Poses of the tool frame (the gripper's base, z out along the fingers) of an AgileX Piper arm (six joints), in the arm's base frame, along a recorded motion.
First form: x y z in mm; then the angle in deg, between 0 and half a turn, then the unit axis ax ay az.
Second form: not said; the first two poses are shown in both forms.
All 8 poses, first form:
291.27 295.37 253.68 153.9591 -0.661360 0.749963 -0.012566
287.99 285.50 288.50 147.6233 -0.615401 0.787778 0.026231
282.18 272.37 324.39 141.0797 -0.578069 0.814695 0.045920
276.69 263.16 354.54 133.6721 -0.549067 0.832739 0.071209
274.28 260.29 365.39 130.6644 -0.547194 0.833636 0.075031
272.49 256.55 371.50 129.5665 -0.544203 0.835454 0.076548
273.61 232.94 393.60 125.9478 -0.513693 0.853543 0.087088
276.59 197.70 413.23 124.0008 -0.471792 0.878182 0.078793
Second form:
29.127 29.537 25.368 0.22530 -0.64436 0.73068 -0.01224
28.799 28.550 28.850 0.27880 -0.59100 0.75654 0.02519
28.218 27.237 32.439 0.33315 -0.54505 0.76815 0.04330
27.669 26.316 35.454 0.39336 -0.50480 0.76561 0.06547
27.428 26.029 36.539 0.41736 -0.49726 0.75756 0.06818
27.249 25.655 37.150 0.42604 -0.49234 0.75584 0.06925
27.361 23.294 39.360 0.45440 -0.45760 0.76034 0.07758
27.659 19.770 41.323 0.46947 -0.41657 0.77539 0.06957

